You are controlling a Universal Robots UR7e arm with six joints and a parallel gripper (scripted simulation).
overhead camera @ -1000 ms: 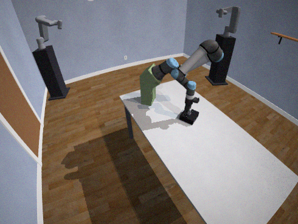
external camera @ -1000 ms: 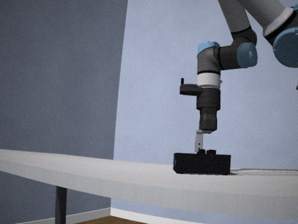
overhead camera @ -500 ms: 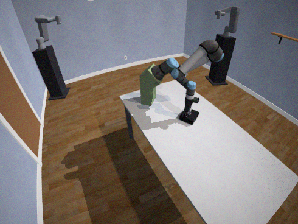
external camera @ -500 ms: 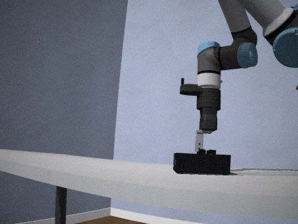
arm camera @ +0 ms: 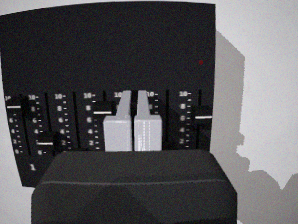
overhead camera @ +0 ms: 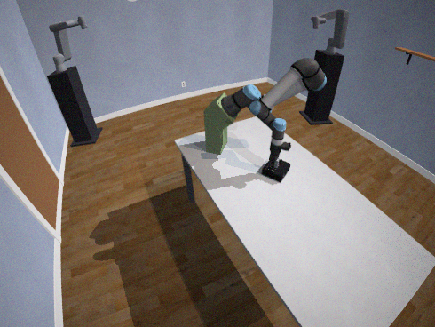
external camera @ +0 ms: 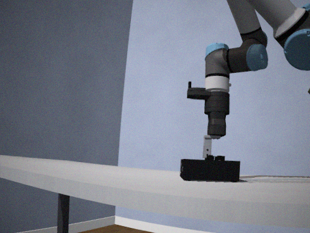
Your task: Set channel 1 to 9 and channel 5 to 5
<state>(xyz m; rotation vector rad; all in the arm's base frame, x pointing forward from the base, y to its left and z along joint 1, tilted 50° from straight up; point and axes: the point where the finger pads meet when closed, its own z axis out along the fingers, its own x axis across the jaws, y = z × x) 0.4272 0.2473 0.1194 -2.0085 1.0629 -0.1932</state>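
My hand is 10 mm past the channel 5 fader cap, 10 mm to the left of it and 10 mm above it. Round my hand: channel 2 fader cap (60 mm behind, 30 mm to the left, 10 mm below); channel 1 fader cap (60 mm behind, 60 mm to the left, 10 mm below); channel 3 fader cap (60 mm behind, 10 mm below).
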